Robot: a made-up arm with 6 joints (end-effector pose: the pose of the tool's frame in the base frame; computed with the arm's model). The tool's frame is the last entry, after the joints. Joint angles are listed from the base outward.
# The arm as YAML. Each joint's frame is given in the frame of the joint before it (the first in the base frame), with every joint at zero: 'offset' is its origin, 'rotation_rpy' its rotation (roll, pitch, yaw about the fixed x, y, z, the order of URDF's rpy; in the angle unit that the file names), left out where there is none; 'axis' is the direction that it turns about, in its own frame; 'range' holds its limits. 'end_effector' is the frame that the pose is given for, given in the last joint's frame.
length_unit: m
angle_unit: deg
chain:
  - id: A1
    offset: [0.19, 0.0, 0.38]
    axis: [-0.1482, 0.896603, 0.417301]
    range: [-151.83, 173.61]
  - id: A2
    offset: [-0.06, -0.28, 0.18]
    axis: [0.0, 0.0, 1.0]
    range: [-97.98, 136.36]
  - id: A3
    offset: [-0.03, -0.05, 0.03]
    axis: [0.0, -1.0, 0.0]
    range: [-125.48, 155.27]
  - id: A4
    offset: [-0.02, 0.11, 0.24]
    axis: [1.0, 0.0, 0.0]
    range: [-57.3, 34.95]
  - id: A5
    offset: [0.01, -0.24, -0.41]
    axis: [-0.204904, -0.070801, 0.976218]
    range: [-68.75, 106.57]
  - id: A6
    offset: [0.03, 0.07, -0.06]
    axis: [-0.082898, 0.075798, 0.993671]
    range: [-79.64, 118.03]
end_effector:
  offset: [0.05, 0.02, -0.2]
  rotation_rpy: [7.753, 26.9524, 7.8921]
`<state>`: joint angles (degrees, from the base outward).
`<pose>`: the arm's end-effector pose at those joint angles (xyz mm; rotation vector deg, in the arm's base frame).
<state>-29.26 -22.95 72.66 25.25 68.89 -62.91</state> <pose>427.4 -347.3 616.4 -2.91 -84.69 -5.58</pose>
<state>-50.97 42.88 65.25 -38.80 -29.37 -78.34</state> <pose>120.2 -686.5 654.5 96.79 -89.89 -33.56</pose>
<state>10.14 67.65 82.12 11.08 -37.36 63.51</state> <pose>267.4 132.5 588.8 27.69 -47.29 101.28</pose>
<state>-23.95 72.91 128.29 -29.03 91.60 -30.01</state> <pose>389.5 -311.3 853.8 -31.67 -126.21 18.24</pose>
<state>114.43 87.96 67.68 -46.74 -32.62 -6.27</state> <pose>322.9 123.8 -192.1 51.31 82.53 35.10</pose>
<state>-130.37 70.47 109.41 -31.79 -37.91 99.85</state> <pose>-335.2 -202.3 313.5 110.04 127.06 50.85</pose>
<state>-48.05 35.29 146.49 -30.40 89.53 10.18</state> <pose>-30.4 -651.4 746.6 -90.13 -96.14 -64.71</pose>
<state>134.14 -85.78 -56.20 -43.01 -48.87 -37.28</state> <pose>777.3 -173.3 672.4 -160.90 31.39 -57.79</pose>
